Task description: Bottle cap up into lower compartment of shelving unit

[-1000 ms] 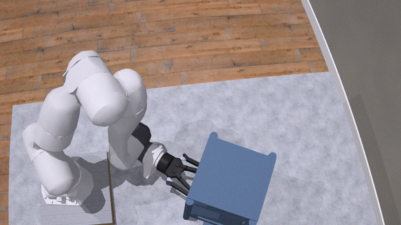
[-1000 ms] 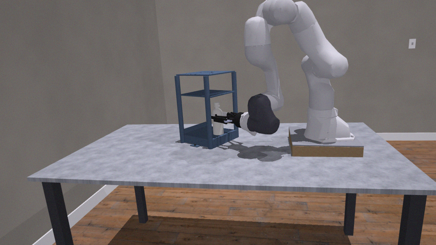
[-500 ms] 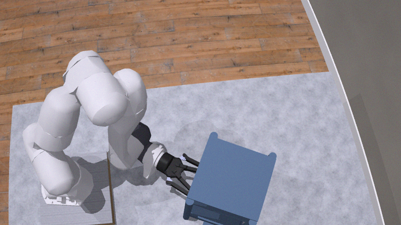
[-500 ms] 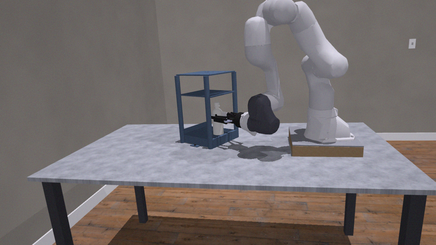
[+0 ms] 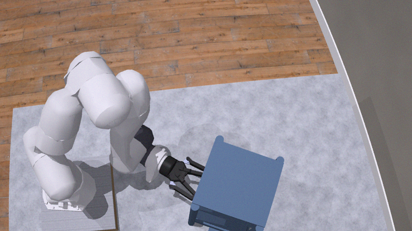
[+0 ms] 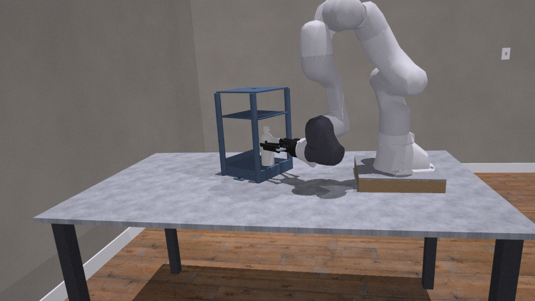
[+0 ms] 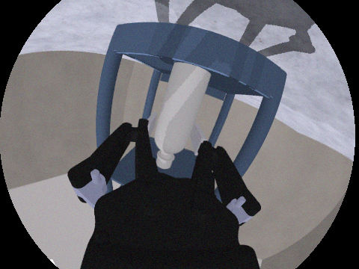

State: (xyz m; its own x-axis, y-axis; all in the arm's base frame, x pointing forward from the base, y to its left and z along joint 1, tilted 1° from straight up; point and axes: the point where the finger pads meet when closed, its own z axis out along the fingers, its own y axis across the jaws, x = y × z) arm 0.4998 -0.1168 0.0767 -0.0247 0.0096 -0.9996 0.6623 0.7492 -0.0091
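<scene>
Now: hand 10 mm below the white bottle. The rest, counted from my hand: blue shelving unit: 60 mm ahead, 40 mm to the right, 40 mm above.
</scene>
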